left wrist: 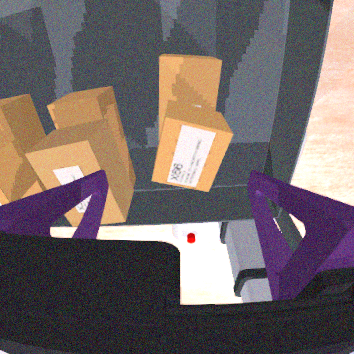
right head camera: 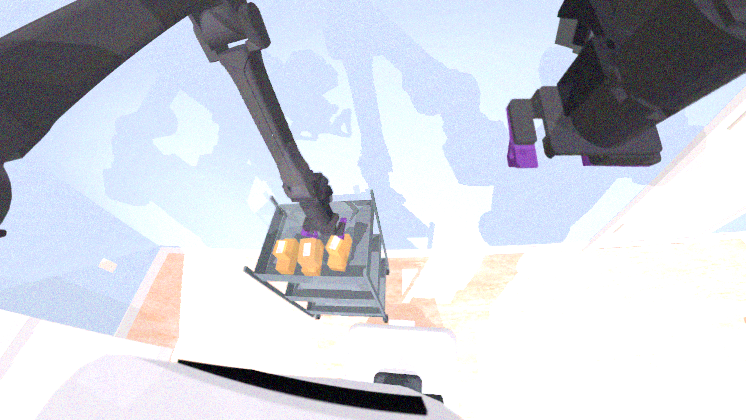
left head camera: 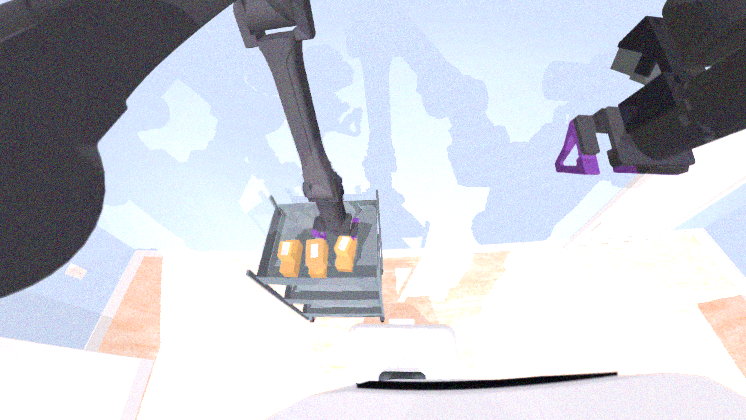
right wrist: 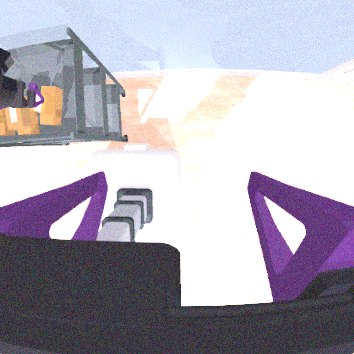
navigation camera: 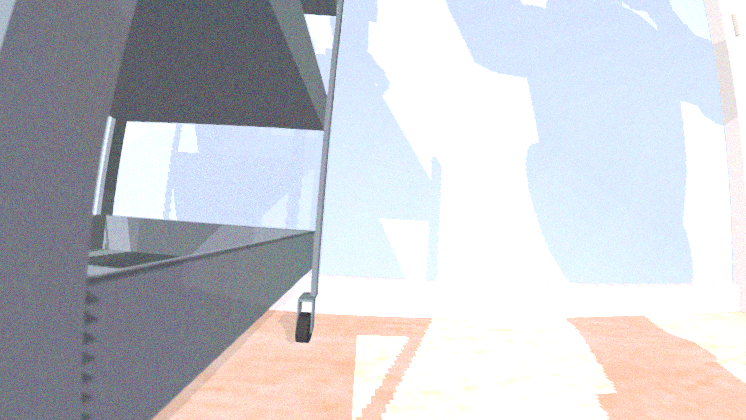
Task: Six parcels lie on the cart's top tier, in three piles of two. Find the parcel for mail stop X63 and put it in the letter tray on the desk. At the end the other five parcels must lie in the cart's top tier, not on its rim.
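Note:
My left gripper (left head camera: 339, 238) appears also in the right head camera view (right head camera: 330, 237) and in the left wrist view (left wrist: 177, 177). My right gripper (right head camera: 546, 161) is visible too in the right wrist view (right wrist: 177, 178) and in the left head camera view (left head camera: 585, 167). A grey three-tier cart (navigation camera: 109, 310) can be seen as well in the left head camera view (left head camera: 358, 293) and in the right head camera view (right head camera: 360, 291). A white door (right head camera: 691, 197) is present.

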